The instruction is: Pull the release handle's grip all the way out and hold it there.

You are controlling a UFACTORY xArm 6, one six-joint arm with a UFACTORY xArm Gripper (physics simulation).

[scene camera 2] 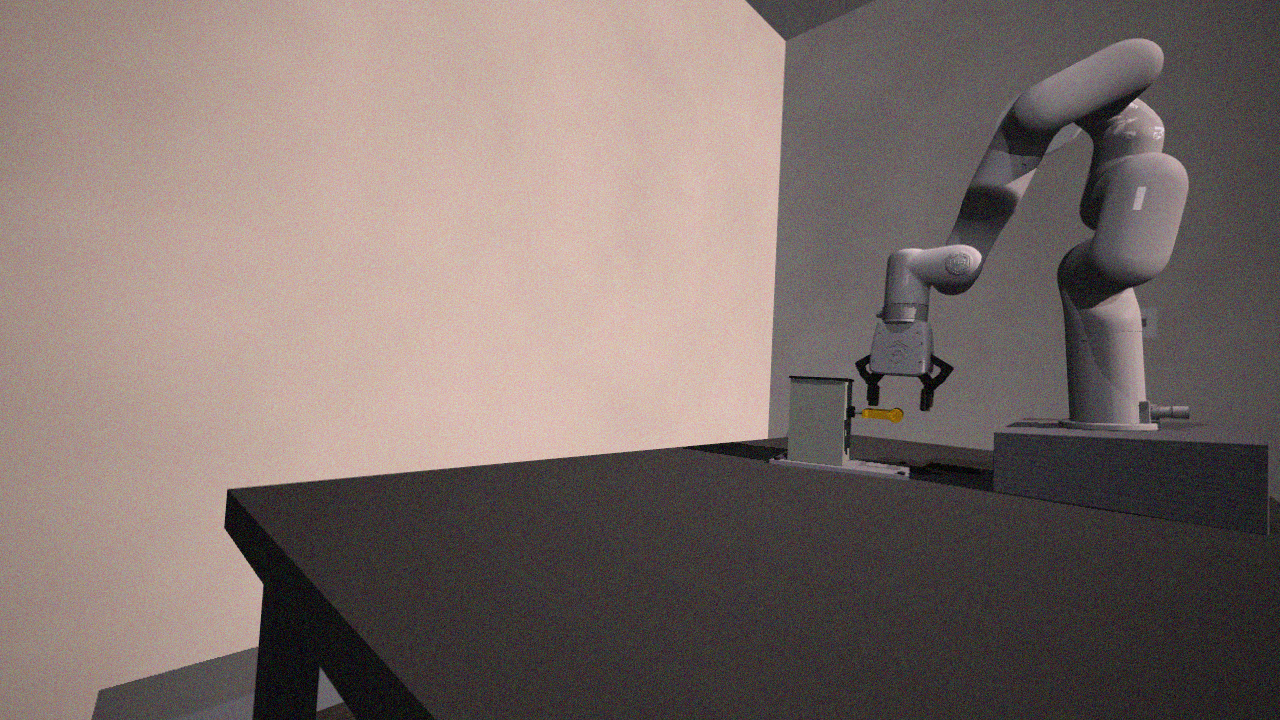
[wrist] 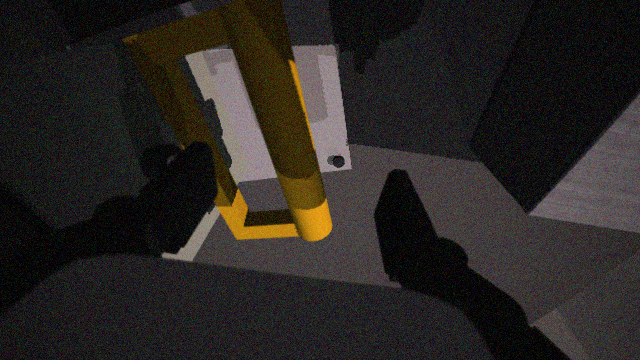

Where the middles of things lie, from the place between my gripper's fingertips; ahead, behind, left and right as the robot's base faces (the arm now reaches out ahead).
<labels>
I see the light base plate [scene camera 2: 883, 469] 12 cm below my hand, 10 cm ahead of it and 1 cm to the left of it.
</labels>
